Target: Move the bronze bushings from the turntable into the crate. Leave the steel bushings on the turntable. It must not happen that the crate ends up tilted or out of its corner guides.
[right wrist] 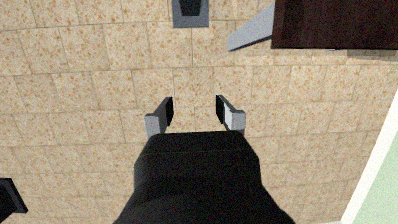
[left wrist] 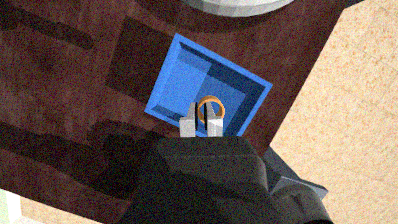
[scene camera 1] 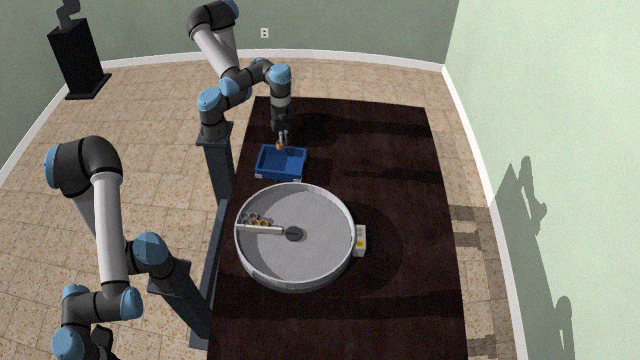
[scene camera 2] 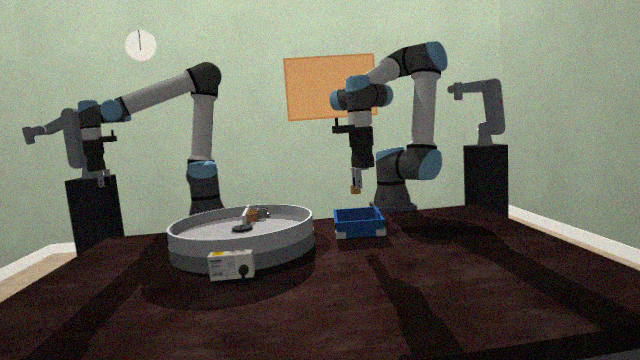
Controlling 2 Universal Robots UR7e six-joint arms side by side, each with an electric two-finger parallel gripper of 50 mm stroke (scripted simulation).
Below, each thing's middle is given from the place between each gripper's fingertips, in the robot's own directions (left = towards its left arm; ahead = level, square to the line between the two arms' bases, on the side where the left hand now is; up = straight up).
Labels:
Right now the blue crate (scene camera 1: 288, 162) is 130 mm below my left hand (scene camera 2: 357, 188), 10 mm to the right of it and 10 mm behind it.
The blue crate is 980 mm to the left of my right hand (scene camera 2: 105, 185), 340 mm ahead of it and 160 mm below it.

